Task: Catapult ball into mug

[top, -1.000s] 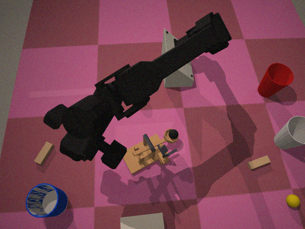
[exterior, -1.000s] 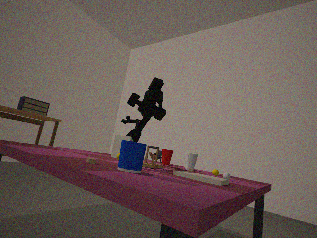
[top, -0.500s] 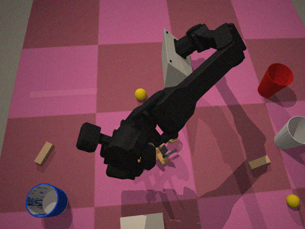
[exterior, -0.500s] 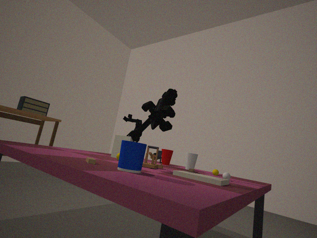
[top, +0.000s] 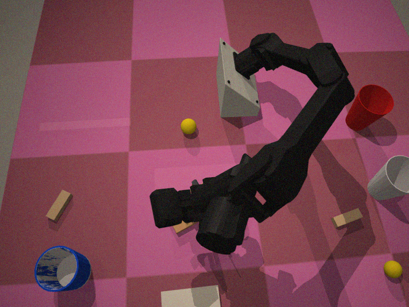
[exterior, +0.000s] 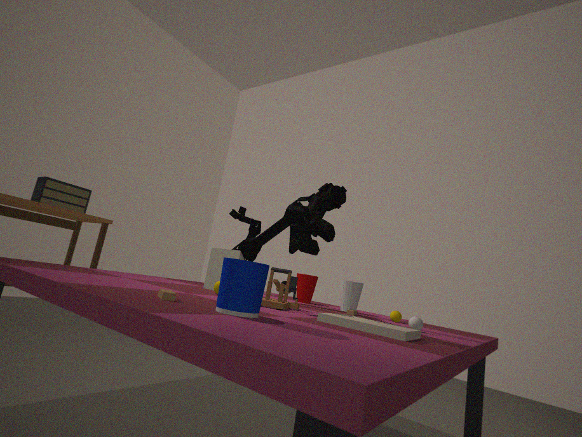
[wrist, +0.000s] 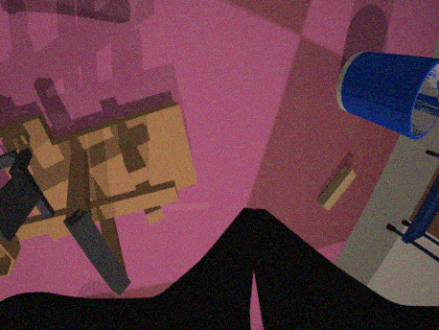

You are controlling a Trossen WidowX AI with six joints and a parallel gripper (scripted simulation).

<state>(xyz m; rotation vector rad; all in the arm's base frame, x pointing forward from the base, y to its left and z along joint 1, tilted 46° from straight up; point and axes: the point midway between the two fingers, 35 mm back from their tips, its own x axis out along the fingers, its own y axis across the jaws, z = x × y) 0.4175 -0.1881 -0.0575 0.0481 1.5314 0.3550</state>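
The black ball is 100 mm behind my gripper tip, 130 mm to the left of it and 90 mm below it. Also, from my gripper tip: white slab 240 mm ahead, 10 mm to the left, 140 mm below; wooden catapult 60 mm behind, 70 mm to the left, 100 mm below; blue mug 90 mm ahead, 260 mm to the right, 120 mm below.
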